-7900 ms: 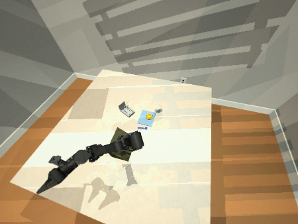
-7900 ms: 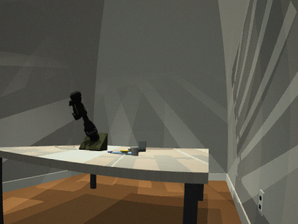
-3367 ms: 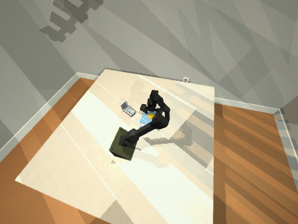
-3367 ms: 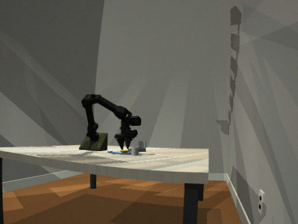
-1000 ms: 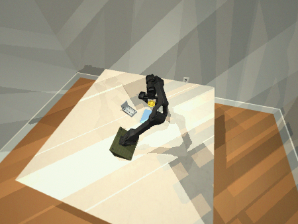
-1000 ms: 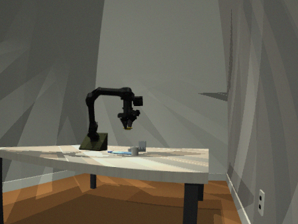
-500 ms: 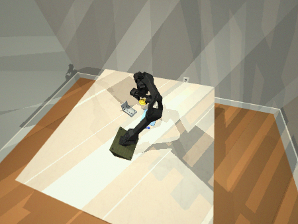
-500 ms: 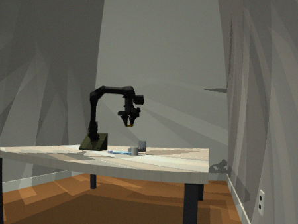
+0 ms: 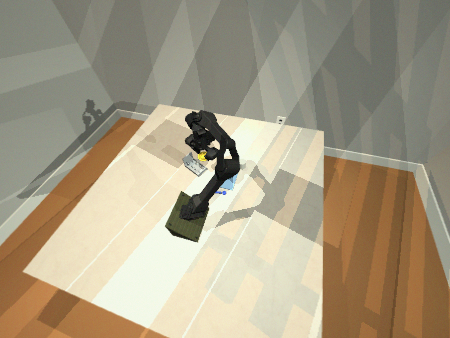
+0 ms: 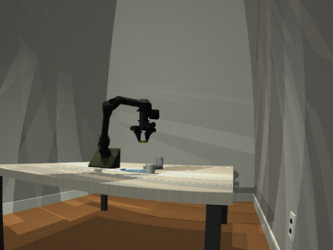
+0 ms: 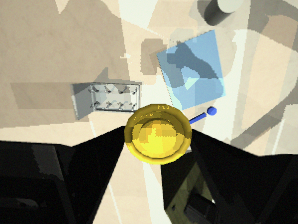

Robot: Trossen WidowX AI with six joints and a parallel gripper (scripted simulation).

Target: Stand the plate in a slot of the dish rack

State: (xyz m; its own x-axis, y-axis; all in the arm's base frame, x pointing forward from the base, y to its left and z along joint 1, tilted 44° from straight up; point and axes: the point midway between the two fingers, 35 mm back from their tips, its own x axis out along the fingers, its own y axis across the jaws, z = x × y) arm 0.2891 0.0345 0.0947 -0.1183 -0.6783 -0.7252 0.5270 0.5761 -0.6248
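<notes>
Now: the dish rack 160 mm below my gripper tip, 90 mm to the left of it and 50 mm ahead of it. The rest, counted from my gripper tip: white-grey cup: 200 mm to the right, 150 mm below, 100 mm ahead; yellow plate: 10 mm above; blue mat: 180 mm below, 110 mm to the right.
</notes>
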